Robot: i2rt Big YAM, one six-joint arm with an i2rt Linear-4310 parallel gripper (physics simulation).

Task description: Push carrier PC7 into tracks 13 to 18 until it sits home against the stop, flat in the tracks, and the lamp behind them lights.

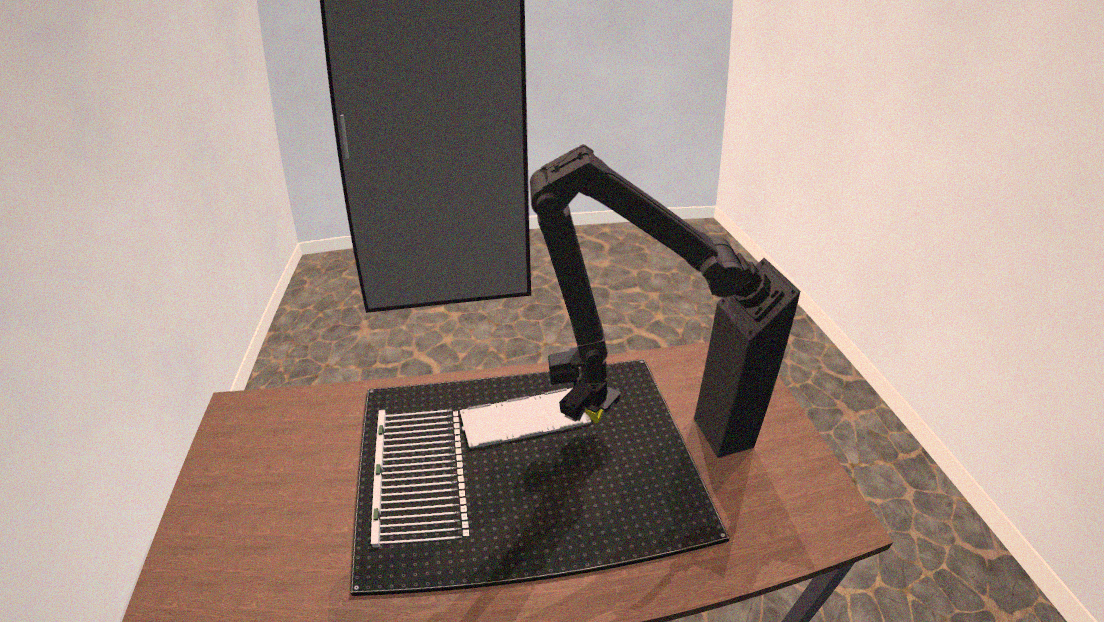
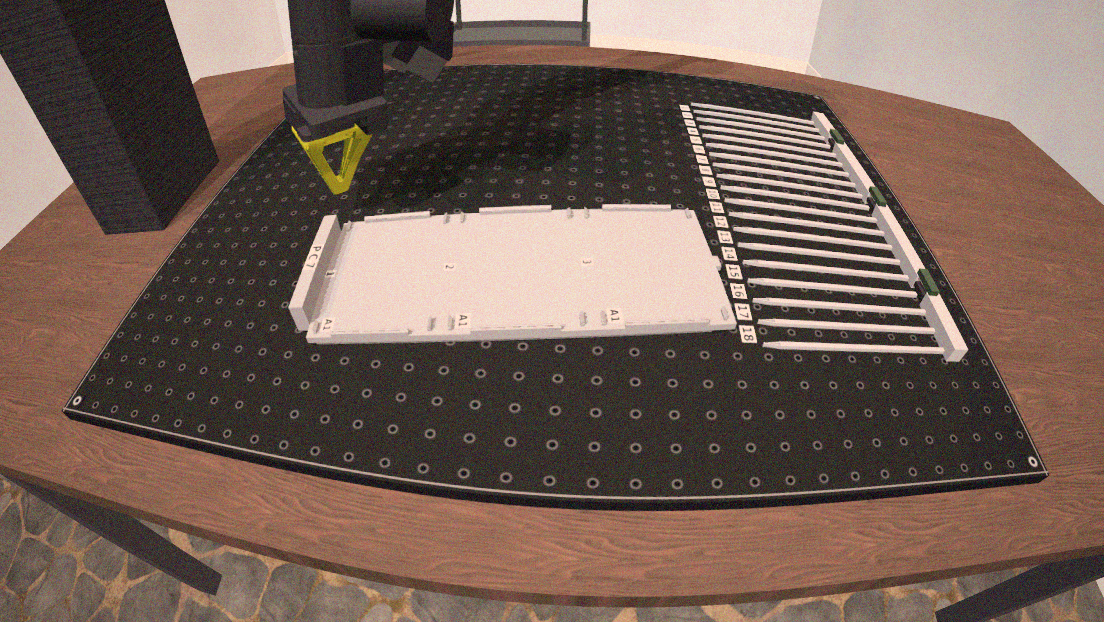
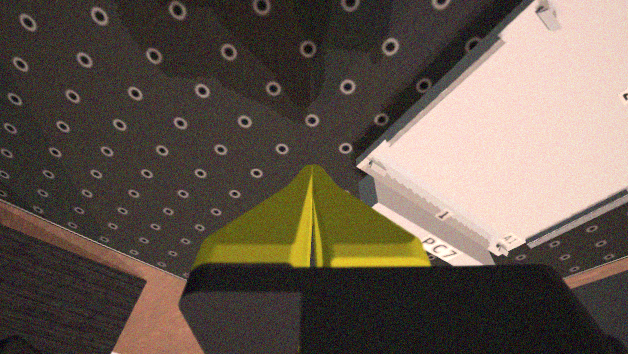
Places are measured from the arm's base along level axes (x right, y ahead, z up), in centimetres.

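Where they show: gripper, fingertip midpoint: (image 1: 597, 421) (image 2: 340, 191) (image 3: 312, 176); arm's base at its link origin: (image 1: 757, 295).
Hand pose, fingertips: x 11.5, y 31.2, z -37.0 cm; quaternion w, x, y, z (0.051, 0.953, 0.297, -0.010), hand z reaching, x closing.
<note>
Each offset is from my fingertips to the top centre of the thing. Level surfaces: height alone.
Carrier PC7 {dz +0.0, dx +9.3, dy +15.6 cm} (image 1: 517, 418) (image 2: 509, 270) (image 3: 540, 130) is a long white tray lying on the black perforated board, with a raised end wall labelled PC7. Its far end is at the number labels 13 to 18, outside the rails, and looks slightly turned relative to them. The white tracks (image 2: 838, 307) (image 1: 421, 479) run from the labels to a white stop bar (image 2: 900, 239) (image 1: 377, 494) with dark green lamps {dz -0.8, dx +13.5, dy +52.7 cm} (image 2: 927, 282); none looks lit. My gripper (image 1: 594, 417) (image 2: 339, 190) (image 3: 312, 176) is shut and empty, yellow fingertips together, above the board near the PC7 end wall, apart from it.
The black board {dz -3.0 cm} (image 1: 540, 556) (image 2: 587, 417) lies on a brown wooden table {dz -4.3 cm} (image 1: 254, 463) (image 2: 540, 540). The arm's dark base column (image 1: 745, 370) (image 2: 115, 115) stands beside the board, on the carrier's end-wall side. A dark cabinet (image 1: 440, 154) is at the back wall.
</note>
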